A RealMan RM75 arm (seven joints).
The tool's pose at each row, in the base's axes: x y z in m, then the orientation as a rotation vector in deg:
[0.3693 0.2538 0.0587 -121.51 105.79 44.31]
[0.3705 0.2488 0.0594 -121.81 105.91 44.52]
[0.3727 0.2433 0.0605 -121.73 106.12 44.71]
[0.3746 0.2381 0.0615 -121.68 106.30 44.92]
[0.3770 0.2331 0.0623 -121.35 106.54 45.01]
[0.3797 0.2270 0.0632 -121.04 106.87 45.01]
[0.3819 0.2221 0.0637 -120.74 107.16 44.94]
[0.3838 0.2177 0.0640 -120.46 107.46 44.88]
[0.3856 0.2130 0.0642 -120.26 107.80 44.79]
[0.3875 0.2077 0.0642 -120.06 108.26 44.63]
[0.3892 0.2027 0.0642 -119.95 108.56 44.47]
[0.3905 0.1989 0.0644 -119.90 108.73 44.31]
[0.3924 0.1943 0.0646 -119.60 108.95 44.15]
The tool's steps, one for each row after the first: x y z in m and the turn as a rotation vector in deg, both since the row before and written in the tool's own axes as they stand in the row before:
[0.0040 -0.0001 -0.0033 -0.33 0.16 0.03]
[0.0043 -0.0009 -0.0042 -0.12 -0.02 0.18]
[0.0040 -0.0007 -0.0039 -0.14 -0.02 0.16]
[0.0040 -0.0013 -0.0037 0.07 -0.12 0.25]
[0.0049 -0.0014 -0.0044 0.09 -0.04 0.29]
[0.0040 -0.0012 -0.0034 0.14 -0.03 0.25]
[0.0037 -0.0010 -0.0029 0.12 -0.01 0.26]
[0.0040 -0.0009 -0.0029 0.08 0.06 0.26]
[0.0046 -0.0010 -0.0031 0.09 0.14 0.33]
[0.0043 -0.0009 -0.0029 0.08 0.12 0.20]
[0.0032 -0.0007 -0.0023 0.08 0.10 0.10]
[0.0039 -0.0011 -0.0029 0.21 -0.03 0.20]

